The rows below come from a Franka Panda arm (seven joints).
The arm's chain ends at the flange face. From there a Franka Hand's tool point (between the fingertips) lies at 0.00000 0.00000 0.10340 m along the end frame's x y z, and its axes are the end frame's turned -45 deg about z.
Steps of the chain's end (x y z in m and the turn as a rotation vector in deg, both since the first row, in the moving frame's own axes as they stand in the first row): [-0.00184, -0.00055, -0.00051, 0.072, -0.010, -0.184]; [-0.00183, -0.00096, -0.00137, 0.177, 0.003, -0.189]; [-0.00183, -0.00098, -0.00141, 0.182, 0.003, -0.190]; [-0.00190, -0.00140, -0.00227, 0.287, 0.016, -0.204]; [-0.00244, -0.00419, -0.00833, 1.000, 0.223, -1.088]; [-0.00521, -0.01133, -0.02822, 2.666, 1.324, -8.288]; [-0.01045, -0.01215, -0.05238, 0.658, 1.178, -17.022]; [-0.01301, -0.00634, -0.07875, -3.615, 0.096, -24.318]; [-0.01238, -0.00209, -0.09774, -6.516, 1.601, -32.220]
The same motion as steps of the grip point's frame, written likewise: [-0.00083, -0.00179, -0.00051, 0.058, 0.044, -0.184]; [-0.00039, -0.00220, -0.00137, 0.123, 0.127, -0.189]; [-0.00037, -0.00222, -0.00141, 0.127, 0.131, -0.190]; [0.00003, -0.00268, -0.00227, 0.192, 0.214, -0.204]; [0.00279, -0.00569, -0.00835, 0.549, 0.865, -1.088]; [0.00928, -0.01377, -0.02836, 0.949, 2.821, -8.288]; [0.00361, -0.01567, -0.05241, -0.368, 1.298, -17.022]; [-0.00808, -0.00815, -0.07895, -2.624, -2.488, -24.318]; [-0.01038, 0.00128, -0.09843, -5.740, -3.475, -32.220]
